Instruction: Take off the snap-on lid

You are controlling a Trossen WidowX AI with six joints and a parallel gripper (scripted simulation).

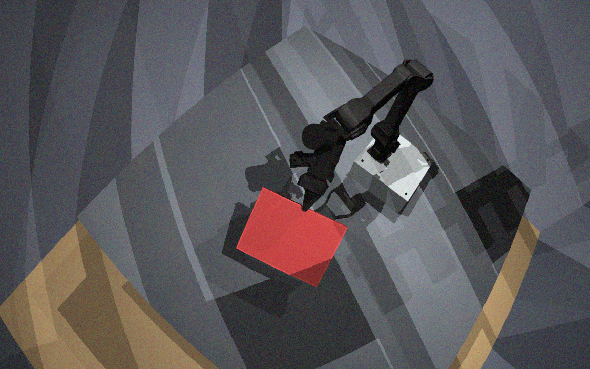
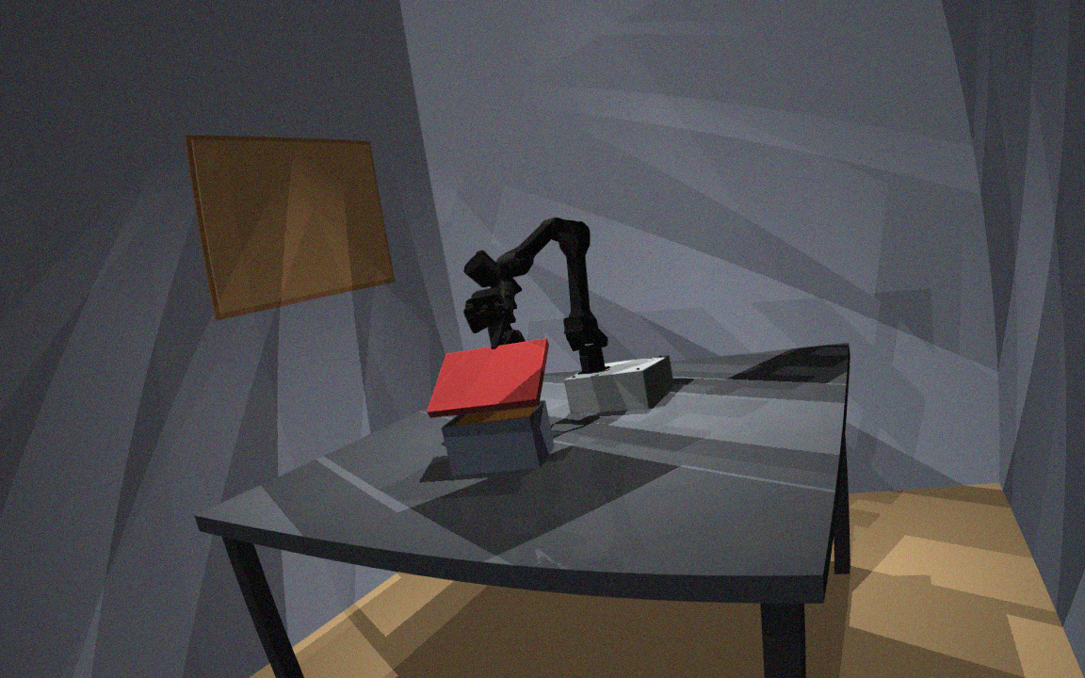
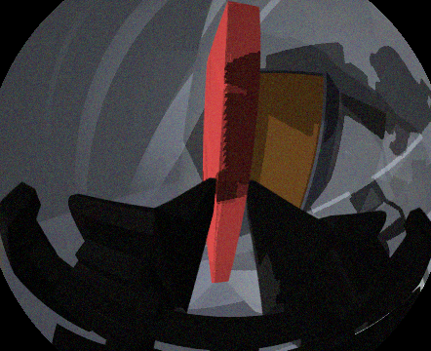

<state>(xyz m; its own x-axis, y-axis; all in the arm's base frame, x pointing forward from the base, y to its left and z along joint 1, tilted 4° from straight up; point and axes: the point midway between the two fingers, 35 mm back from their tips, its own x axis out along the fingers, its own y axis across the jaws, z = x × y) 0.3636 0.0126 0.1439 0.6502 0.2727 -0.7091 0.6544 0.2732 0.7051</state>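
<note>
Right now my gripper tip is 7 cm short of the red lid, 3 cm to the right of it and 4 cm above it. The rest, counted from my gripper tip: storage box 5 cm ahead, 1 cm to the left, 18 cm below.
</note>
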